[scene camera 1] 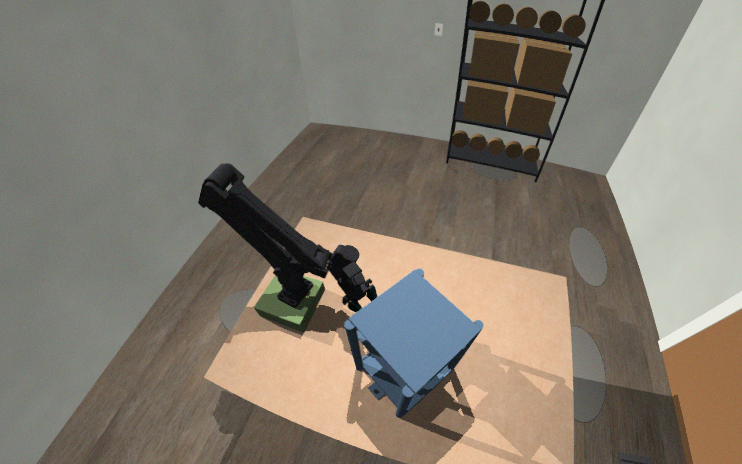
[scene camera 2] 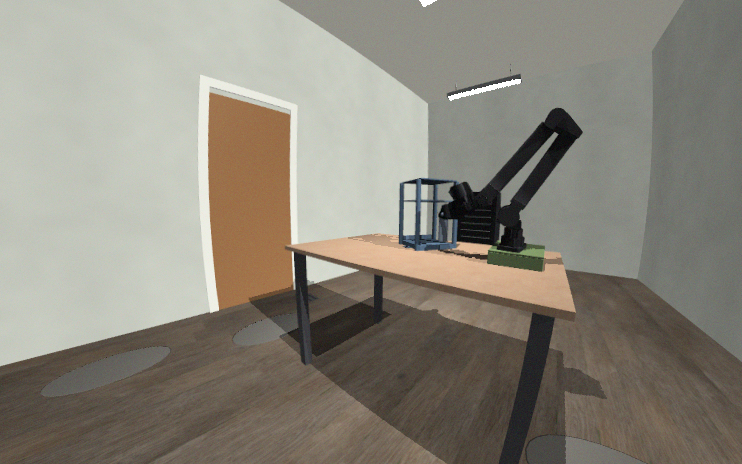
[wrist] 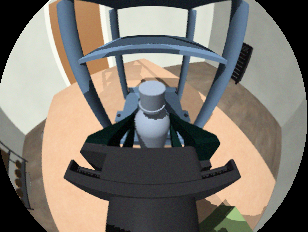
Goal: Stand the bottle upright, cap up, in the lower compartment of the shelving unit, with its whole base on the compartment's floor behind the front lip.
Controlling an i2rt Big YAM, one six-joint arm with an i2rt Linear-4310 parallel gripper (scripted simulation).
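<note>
From here I can see my gripper, and there's a pale grey-blue bottle as well as a blue open-frame shelving unit.
</note>
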